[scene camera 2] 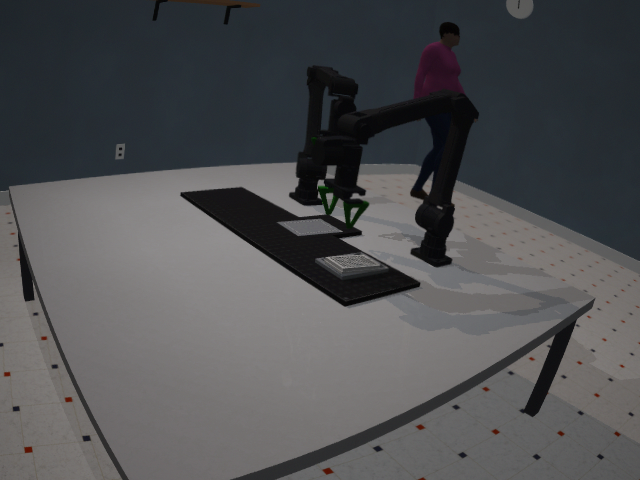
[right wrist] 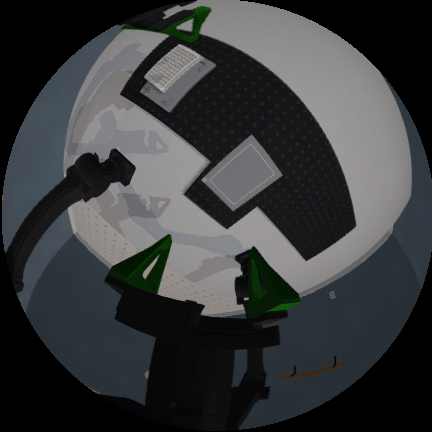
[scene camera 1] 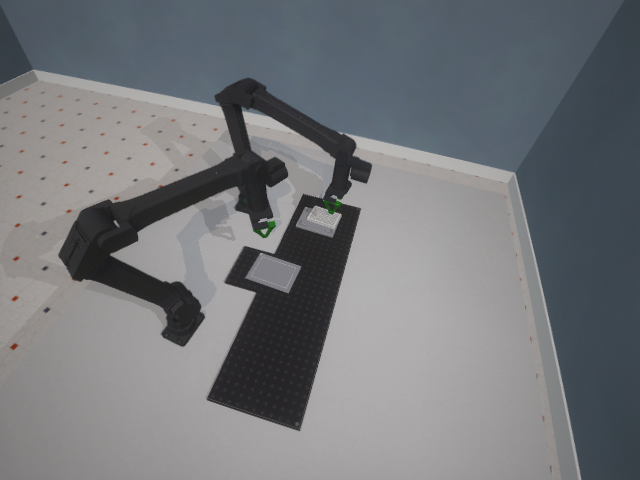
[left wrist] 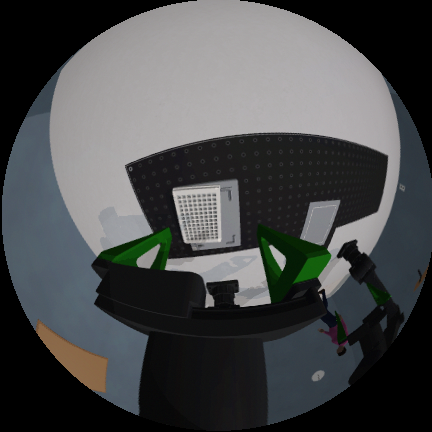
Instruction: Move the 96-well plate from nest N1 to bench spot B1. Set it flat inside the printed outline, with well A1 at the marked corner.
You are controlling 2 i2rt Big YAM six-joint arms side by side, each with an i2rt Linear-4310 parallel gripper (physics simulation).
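Where they show: left gripper, fingertip midpoint: (scene camera 2: 338, 221) (scene camera 1: 335, 206) (left wrist: 212, 230); right gripper, fingertip midpoint: (right wrist: 210, 244) (scene camera 1: 261, 226) (left wrist: 351, 297); left arm's base, origin of the base link: (scene camera 2: 430, 258) (right wrist: 120, 166) (left wrist: 222, 285); right arm's base, origin of the base link: (scene camera 2: 305, 200) (scene camera 1: 184, 326) (left wrist: 346, 247).
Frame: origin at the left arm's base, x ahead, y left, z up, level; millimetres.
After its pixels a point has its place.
The white 96-well plate (scene camera 1: 324, 216) {x 344, y 6, z 41 mm} (scene camera 2: 355, 262) {x 345, y 18, z 42 mm} (left wrist: 198, 215) {x 351, y 7, z 41 mm} (right wrist: 174, 68) {x 340, y -10, z 38 mm} lies flat on the grey nest N1 (left wrist: 230, 210) {x 343, y -56, z 25 mm} near one end of the black board. Bench spot B1 (scene camera 1: 272, 272) {x 240, y -319, z 15 mm} (scene camera 2: 310, 227) {x 246, y -309, z 15 mm} (left wrist: 321, 220) {x 266, y -319, z 15 mm} (right wrist: 242, 172) {x 252, y -310, z 15 mm} is a bare grey panel with a thin printed outline; a small pale mark shows at its left corner in the right wrist view. My left gripper (scene camera 2: 340, 219) {x 387, y -27, z 144 mm} (left wrist: 212, 230) {x 387, y -27, z 144 mm} is open and empty, hanging above the plate's level; a finger overlaps the plate in scene camera 1. My right gripper (right wrist: 210, 244) {x 200, y -300, z 229 mm} is open and empty, raised off to the arms' side of B1.
The black perforated board (scene camera 1: 289, 351) {x 401, y -578, z 12 mm} (scene camera 2: 222, 206) {x 428, y -569, z 16 mm} (left wrist: 280, 165) {x 422, y -167, z 13 mm} (right wrist: 310, 195) {x 363, y -490, z 13 mm} lies on the large pale table (scene camera 1: 413, 335) {x 778, y -389, z 0 mm} (scene camera 2: 180, 310) {x 859, y 38, z 0 mm}, with a side extension under B1. The two arms stand beside each other along one side of the board. A person in pink stands behind them in scene camera 2.
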